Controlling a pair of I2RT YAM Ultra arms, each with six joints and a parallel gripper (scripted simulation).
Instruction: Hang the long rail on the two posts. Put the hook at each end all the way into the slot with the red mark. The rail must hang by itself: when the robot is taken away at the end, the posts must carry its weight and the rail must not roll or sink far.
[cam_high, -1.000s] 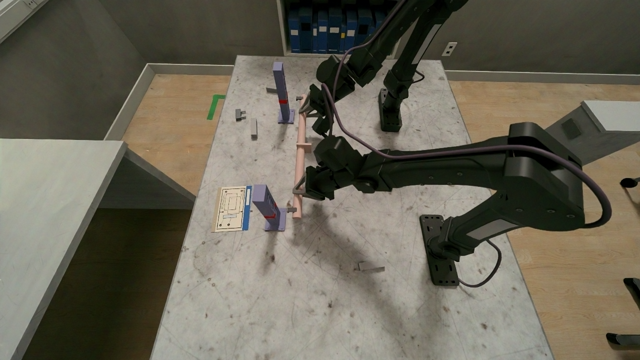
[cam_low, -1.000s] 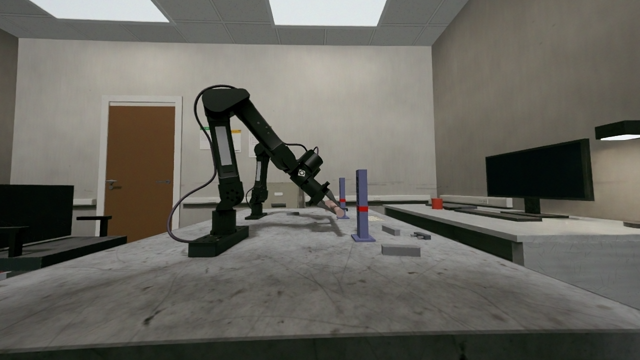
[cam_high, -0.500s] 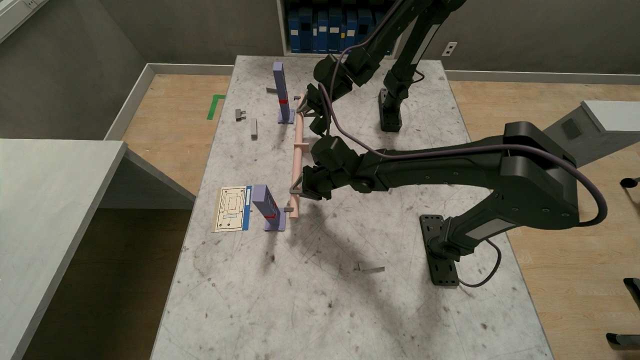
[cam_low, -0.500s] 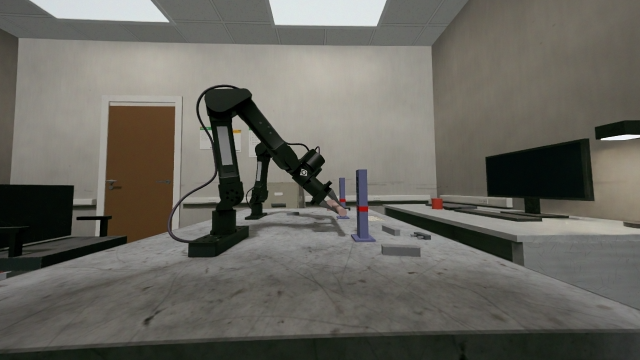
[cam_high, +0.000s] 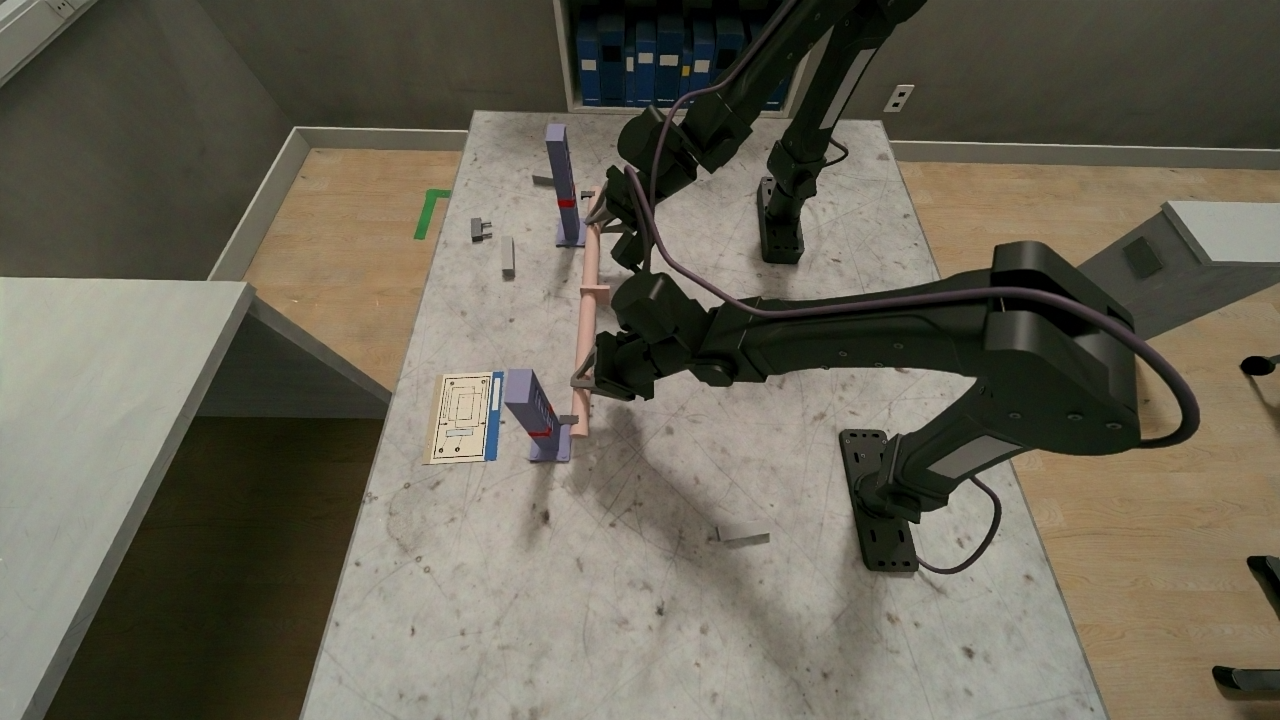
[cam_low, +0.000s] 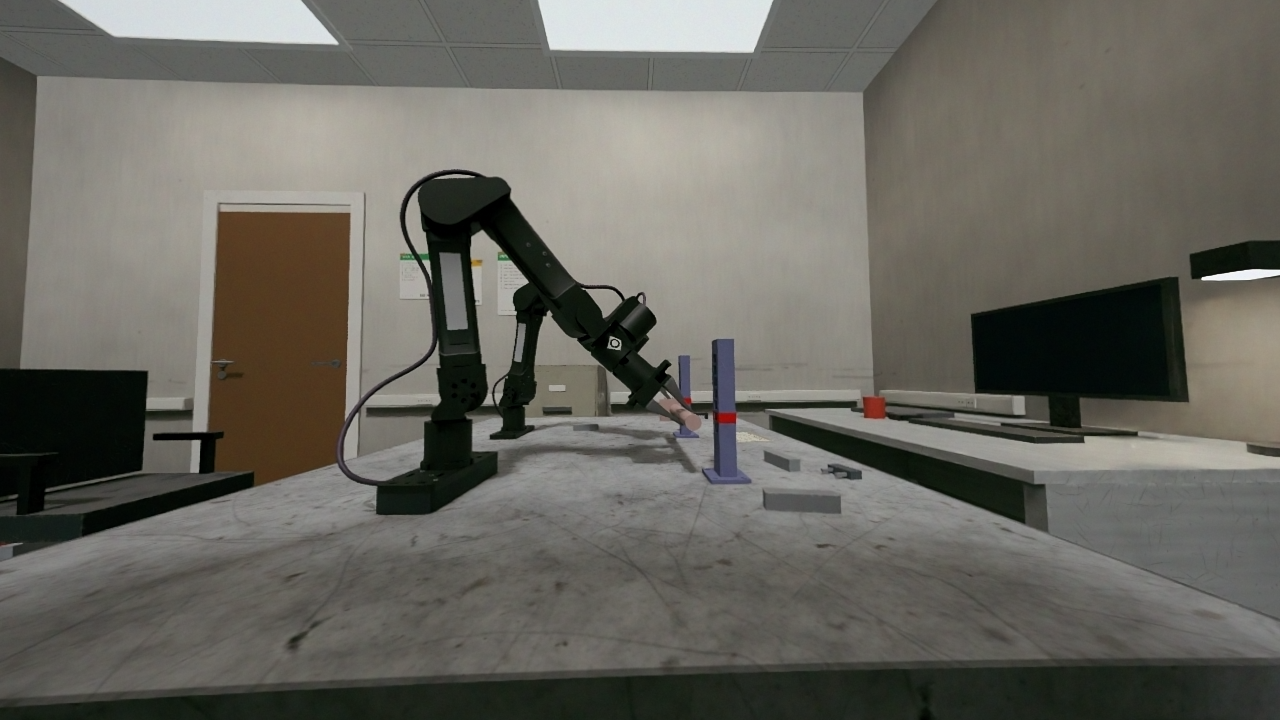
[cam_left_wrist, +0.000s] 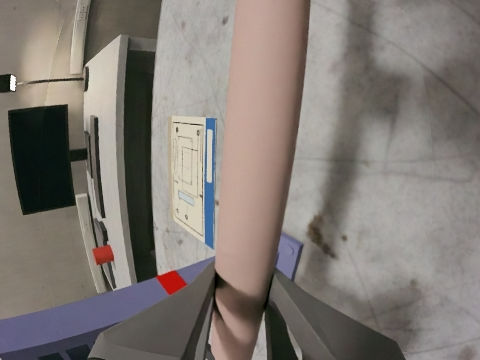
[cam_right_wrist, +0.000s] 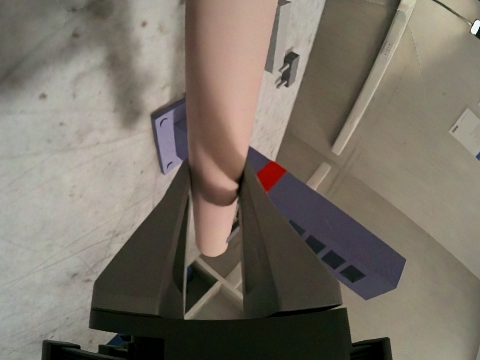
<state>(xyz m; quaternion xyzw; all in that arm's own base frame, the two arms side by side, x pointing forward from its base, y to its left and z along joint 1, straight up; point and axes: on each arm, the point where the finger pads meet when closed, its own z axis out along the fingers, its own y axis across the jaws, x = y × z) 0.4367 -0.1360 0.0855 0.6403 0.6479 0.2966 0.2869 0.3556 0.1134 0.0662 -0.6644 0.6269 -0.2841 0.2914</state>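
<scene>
The pink rail lies 30 mm ahead of my right hand and 150 mm to the left of it. The rest, counted from my right hand: grey part: 230 mm ahead, 90 mm to the right, 80 mm below; paper card: 240 mm ahead, 290 mm to the left, 90 mm below.
</scene>
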